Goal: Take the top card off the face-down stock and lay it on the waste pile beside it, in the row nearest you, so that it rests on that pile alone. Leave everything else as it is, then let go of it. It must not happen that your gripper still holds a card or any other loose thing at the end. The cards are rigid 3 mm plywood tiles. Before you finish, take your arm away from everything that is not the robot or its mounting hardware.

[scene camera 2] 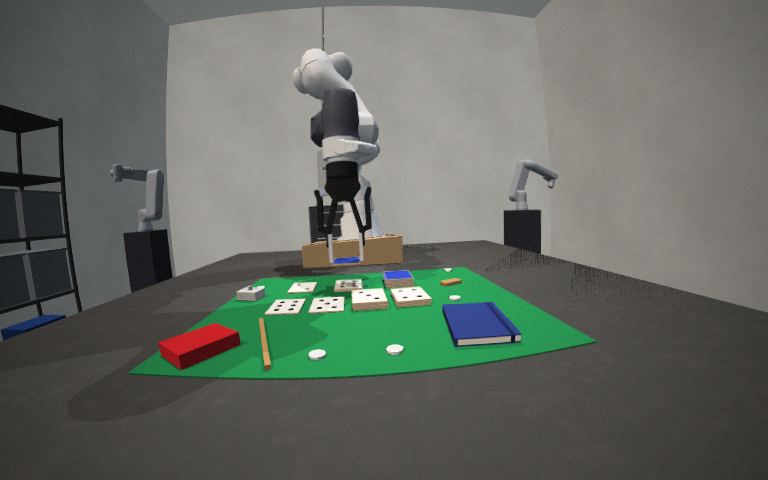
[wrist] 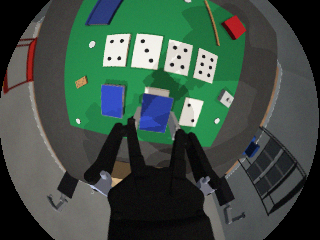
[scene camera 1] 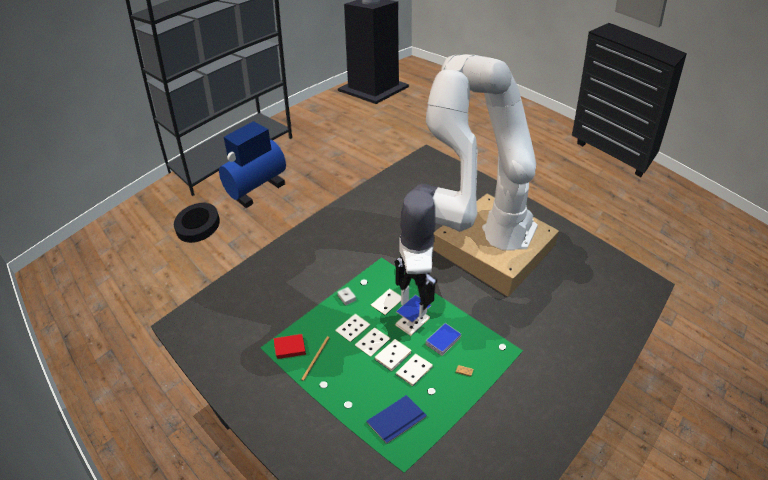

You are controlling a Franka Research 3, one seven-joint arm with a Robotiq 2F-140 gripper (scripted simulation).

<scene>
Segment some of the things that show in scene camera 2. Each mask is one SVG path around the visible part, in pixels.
My gripper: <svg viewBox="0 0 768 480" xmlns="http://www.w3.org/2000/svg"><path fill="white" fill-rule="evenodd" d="M328 163L326 165L325 187L314 191L317 199L318 231L326 235L326 246L329 248L330 263L332 263L334 254L331 228L334 222L337 202L350 202L360 231L360 261L364 261L364 233L372 228L370 210L371 187L361 186L359 183L358 164L356 162L338 161ZM325 192L332 198L326 228L324 227L323 197ZM359 190L364 195L365 226L362 224L354 200Z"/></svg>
A red block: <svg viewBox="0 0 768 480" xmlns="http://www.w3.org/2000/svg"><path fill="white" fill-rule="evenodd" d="M239 332L213 323L158 343L161 356L183 370L241 345Z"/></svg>
</scene>
